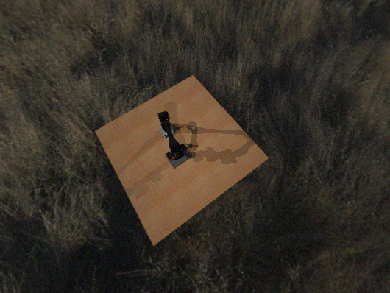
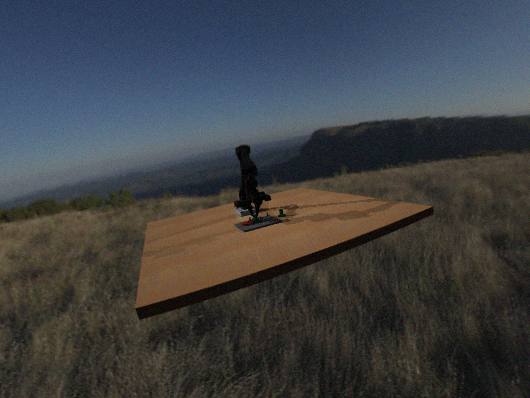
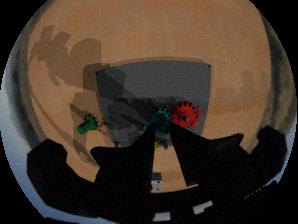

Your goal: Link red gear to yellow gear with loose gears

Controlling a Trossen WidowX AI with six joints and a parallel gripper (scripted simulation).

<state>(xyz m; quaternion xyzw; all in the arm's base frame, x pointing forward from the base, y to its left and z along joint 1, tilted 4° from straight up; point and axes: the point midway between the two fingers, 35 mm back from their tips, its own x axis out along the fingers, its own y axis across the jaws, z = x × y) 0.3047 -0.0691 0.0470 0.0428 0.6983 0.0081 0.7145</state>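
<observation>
Now: gripper tip 1 cm above the teal gear. The rest, counted from my gripper tip: yellow gear 6 cm behind, 3 cm to the left, 2 cm below; red arrow 8 cm to the right, 3 cm below, 1 cm behind; red gear 4 cm to the right, 2 cm below.
</observation>
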